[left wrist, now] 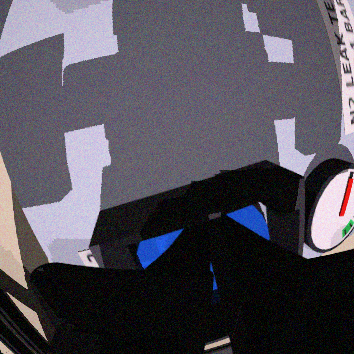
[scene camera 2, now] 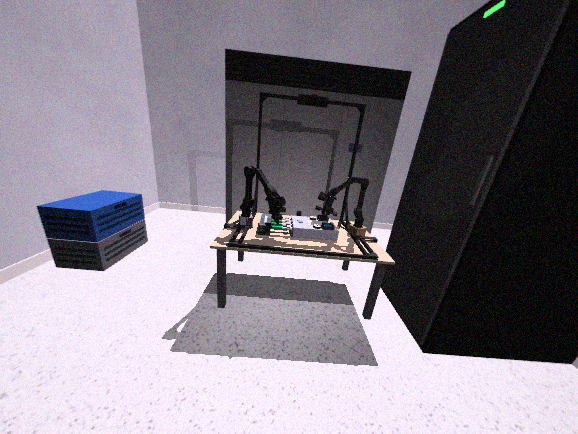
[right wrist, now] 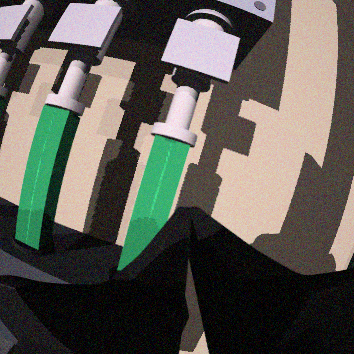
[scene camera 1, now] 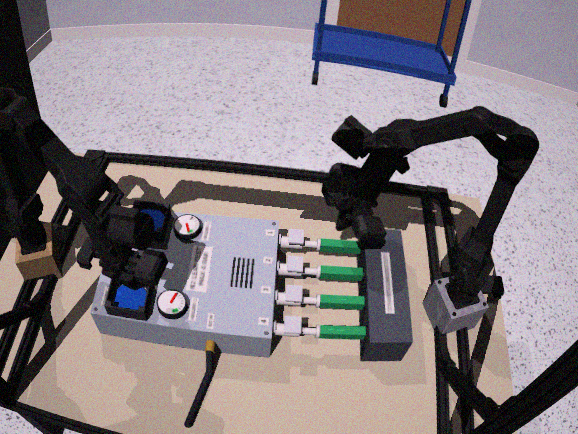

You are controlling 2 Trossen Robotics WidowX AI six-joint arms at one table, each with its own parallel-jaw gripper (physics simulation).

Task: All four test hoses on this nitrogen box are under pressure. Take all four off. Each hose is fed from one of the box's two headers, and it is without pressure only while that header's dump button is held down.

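Observation:
The grey nitrogen box lies on the table. It has two blue dump buttons at its left end, a far one and a near one. My left gripper is shut and empty, with its tips over the near button. The near gauge has its red needle away from the green mark. Four green hoses sit in white couplers. My right gripper is shut and empty beside the farthest hose.
The hoses run into a dark grey block. A black cable leaves the box's front. A black frame rail rings the table. A blue cart stands behind. A black cabinet and stacked crates flank the table.

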